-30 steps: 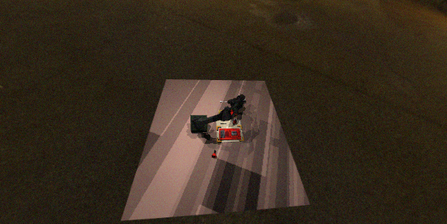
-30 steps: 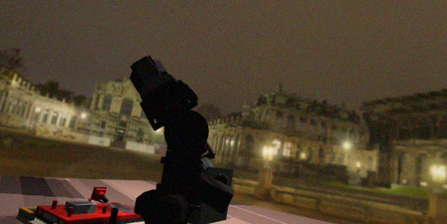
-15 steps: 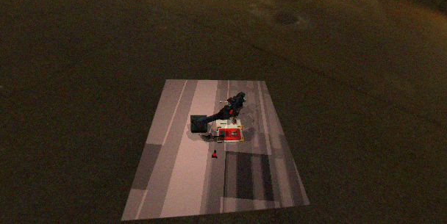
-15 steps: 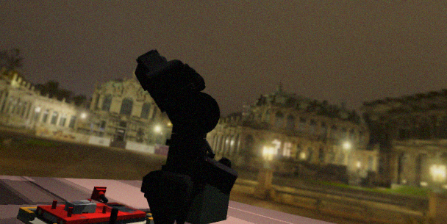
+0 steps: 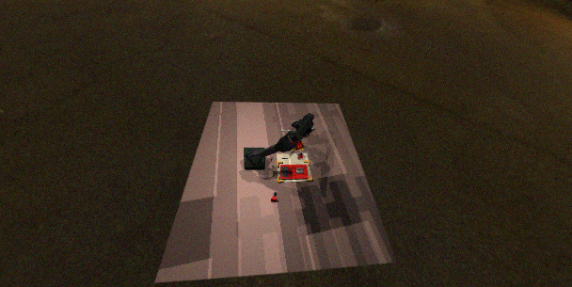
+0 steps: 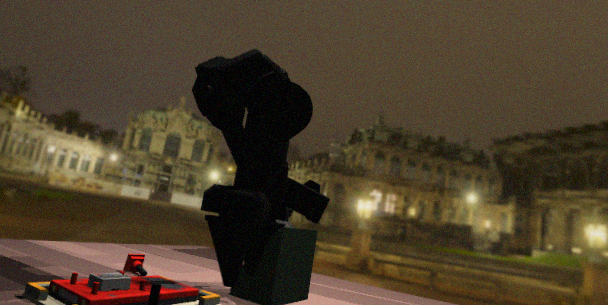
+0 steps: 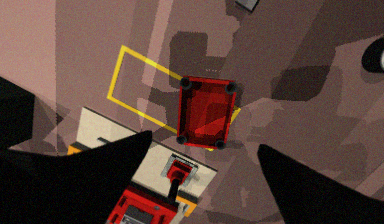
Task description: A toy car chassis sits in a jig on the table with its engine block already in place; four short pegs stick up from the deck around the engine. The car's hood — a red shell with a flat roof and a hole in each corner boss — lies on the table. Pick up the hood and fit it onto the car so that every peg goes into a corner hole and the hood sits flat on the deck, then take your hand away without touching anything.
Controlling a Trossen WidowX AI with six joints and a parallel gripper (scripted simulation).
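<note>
My gripper tip is now 8 cm above the red hood. From my gripper tip the other things lie so: small grey tool: 14 cm to the left, 9 cm below, 7 cm behind; then grey engine block: 24 cm to the right, 7 cm below, 1 cm behind.
</note>
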